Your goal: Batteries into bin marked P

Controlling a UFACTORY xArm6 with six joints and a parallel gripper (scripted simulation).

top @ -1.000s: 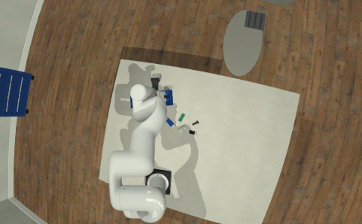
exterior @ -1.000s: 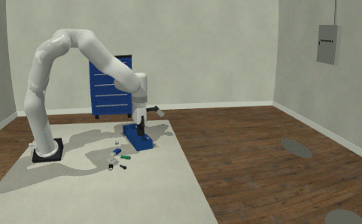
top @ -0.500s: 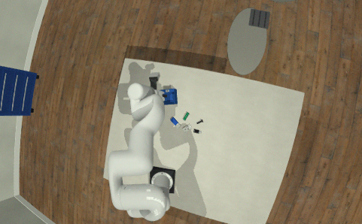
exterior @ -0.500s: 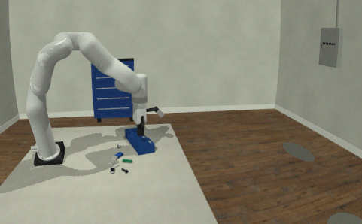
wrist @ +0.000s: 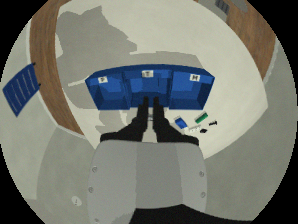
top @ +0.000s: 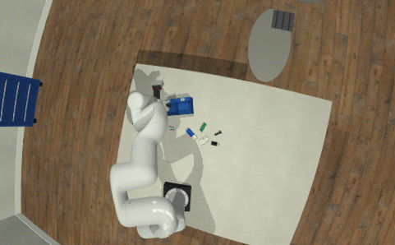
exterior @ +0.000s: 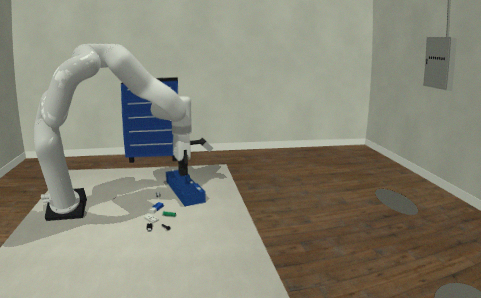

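My gripper is now 1 cm to the right of the blue bin and 7 cm above it. Also, from my hand: green battery 10 cm behind, 18 cm to the right, 9 cm below; then grey piece 11 cm behind, 1 cm to the right, 9 cm below; then blue-and-white cylinder 14 cm behind, 12 cm to the right, 9 cm below.
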